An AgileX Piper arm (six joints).
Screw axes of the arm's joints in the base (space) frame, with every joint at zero. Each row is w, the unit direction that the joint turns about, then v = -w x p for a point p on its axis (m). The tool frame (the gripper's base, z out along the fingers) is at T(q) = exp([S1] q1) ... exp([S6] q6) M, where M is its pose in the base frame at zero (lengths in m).
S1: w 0 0 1 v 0 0 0
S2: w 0 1 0 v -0.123 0 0
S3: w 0 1 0 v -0.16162 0 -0.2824
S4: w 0.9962 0 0.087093 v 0 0.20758 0
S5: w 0 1 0 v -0.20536 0 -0.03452
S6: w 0.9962 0 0.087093 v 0 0.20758 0
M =
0.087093 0 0.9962 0.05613
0 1 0 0
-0.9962 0 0.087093 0.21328
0 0 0 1
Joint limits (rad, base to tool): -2.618..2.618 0..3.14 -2.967..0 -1.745..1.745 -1.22..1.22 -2.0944..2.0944
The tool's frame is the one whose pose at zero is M.
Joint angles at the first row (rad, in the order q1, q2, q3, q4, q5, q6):
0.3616 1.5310 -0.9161 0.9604 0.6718 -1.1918
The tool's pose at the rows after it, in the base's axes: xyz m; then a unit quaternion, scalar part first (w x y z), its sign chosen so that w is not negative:
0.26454 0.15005 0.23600 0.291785 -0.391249 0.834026 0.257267
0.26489 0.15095 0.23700 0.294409 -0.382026 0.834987 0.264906
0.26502 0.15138 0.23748 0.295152 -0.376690 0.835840 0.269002
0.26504 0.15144 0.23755 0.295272 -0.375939 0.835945 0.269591
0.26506 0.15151 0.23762 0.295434 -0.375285 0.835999 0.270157
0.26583 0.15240 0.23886 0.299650 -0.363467 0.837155 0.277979
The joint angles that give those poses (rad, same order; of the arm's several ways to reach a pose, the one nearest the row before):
0.3616 1.5310 -0.9161 0.9716 0.6718 -1.1918
0.3616 1.5310 -0.9161 0.9962 0.6709 -1.1918
0.3616 1.5310 -0.9161 1.0078 0.6709 -1.1893
0.3616 1.5310 -0.9161 1.0095 0.6709 -1.1891
0.3616 1.5310 -0.9161 1.0113 0.6709 -1.1891
0.3616 1.5310 -0.9161 1.0406 0.6661 -1.1890

